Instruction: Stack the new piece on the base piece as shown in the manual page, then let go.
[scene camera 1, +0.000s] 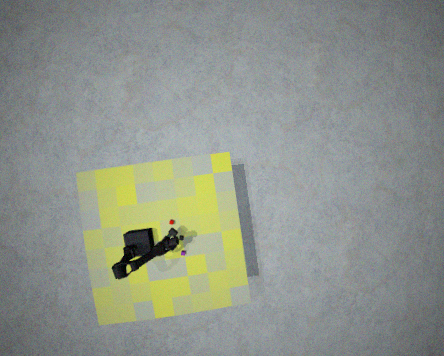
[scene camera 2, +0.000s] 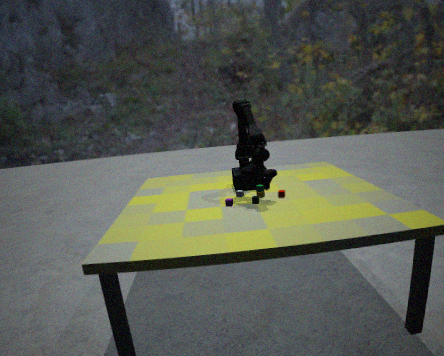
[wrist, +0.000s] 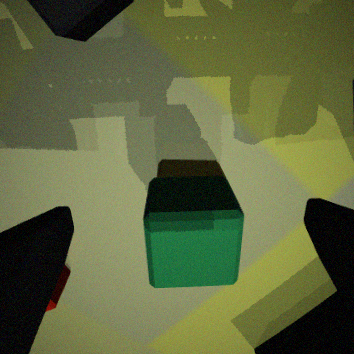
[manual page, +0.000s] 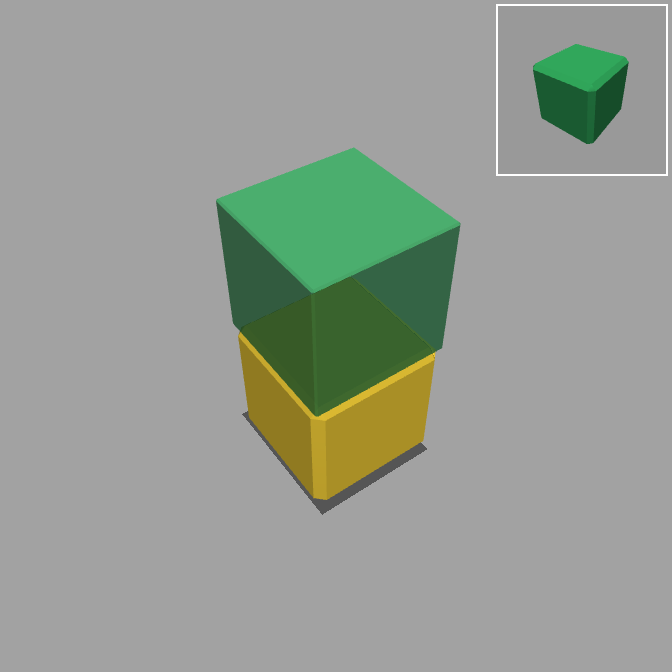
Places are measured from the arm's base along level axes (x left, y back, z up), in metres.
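Pixels of known places: gripper, fingertip midpoint: (scene camera 1: 169, 236) (scene camera 2: 259, 188) (wrist: 189, 214); arm's base, origin of the base link: (scene camera 1: 132, 248).
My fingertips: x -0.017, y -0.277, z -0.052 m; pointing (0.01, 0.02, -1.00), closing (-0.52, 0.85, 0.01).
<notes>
Ahead of a thing's pixels: the offset from my fingertips to its top centre. Level surfaces: height alone.
A green cube {dx +0.004, dy +0.003, dz +0.017 m} (scene camera 2: 260, 187) (wrist: 195, 255) sits on top of a brownish-yellow cube {dx +0.007, dy +0.006, dz -0.014 m} (scene camera 2: 260, 194) (wrist: 190, 168), which is mostly hidden under it in the wrist view. The two look roughly lined up, and no gap between them shows in scene camera 2. My gripper (wrist: 189, 214) is open, with one black finger on each side of the green cube and space between each finger and the cube. In the scene camera 1 view the arm hides the stack.
A red cube {dx +0.097, dy -0.046, dz -0.014 m} (scene camera 1: 172, 221) (scene camera 2: 281, 193) (wrist: 61, 287) is close to one finger. A black cube {dx -0.049, dy -0.077, dz -0.014 m} (scene camera 1: 181, 238) (scene camera 2: 255, 200) (wrist: 82, 17), a purple cube {dx -0.171, dy -0.049, dz -0.014 m} (scene camera 1: 183, 253) (scene camera 2: 229, 202) and a pale grey cube {dx -0.082, dy +0.067, dz -0.014 m} (scene camera 2: 240, 193) also stand around the stack on the yellow-grey table {dz -0.044 m} (scene camera 1: 165, 195) (scene camera 2: 200, 245).
</notes>
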